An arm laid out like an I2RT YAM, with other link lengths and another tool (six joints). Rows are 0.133 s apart.
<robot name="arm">
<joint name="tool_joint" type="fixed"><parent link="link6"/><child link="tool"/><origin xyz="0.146 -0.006 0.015" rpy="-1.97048 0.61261 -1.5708"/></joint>
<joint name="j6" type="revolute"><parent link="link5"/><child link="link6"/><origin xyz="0.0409 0 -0.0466"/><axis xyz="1 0 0"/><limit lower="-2.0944" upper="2.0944"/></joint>
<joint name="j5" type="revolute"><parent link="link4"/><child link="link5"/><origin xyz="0.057 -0.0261 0.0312"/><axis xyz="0 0 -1"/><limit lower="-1.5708" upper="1.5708"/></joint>
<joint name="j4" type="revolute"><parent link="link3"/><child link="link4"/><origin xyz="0.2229 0.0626 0.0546"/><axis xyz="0 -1 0"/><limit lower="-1.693" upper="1.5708"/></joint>
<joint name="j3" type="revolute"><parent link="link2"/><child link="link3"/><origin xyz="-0.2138 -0.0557 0"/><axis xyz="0 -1 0"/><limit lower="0" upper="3.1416"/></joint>
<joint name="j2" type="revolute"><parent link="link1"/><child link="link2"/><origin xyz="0.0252 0.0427 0.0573"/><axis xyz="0 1 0"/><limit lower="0" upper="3.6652"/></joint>
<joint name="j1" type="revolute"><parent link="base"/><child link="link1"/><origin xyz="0 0 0.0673"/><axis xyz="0 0 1"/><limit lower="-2.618" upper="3.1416"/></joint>
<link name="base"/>
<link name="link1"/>
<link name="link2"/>
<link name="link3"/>
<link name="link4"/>
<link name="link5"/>
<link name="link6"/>
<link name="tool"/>
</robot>
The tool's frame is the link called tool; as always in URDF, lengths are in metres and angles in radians.
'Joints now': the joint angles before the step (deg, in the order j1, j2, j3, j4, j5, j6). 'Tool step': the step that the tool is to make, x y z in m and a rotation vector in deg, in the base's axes. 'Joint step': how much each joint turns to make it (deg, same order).
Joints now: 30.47, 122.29, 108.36, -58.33, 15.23, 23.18
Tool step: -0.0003, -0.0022, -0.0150, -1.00, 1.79, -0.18
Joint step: -0.26, 2.23, 0.20, -0.01, -0.06, -0.06
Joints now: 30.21, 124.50, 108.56, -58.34, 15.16, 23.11
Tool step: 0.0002, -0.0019, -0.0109, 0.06, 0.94, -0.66
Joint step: -0.40, 1.10, -0.71, 0.92, -0.43, 0.41
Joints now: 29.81, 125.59, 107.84, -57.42, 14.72, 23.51
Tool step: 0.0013, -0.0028, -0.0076, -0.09, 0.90, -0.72
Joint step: -0.52, 1.30, 0.41, -0.01, -0.31, 0.29
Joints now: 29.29, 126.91, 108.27, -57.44, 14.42, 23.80
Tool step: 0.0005, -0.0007, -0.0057, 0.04, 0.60, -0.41
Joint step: -0.22, 0.93, 0.23, 0.13, -0.27, 0.27
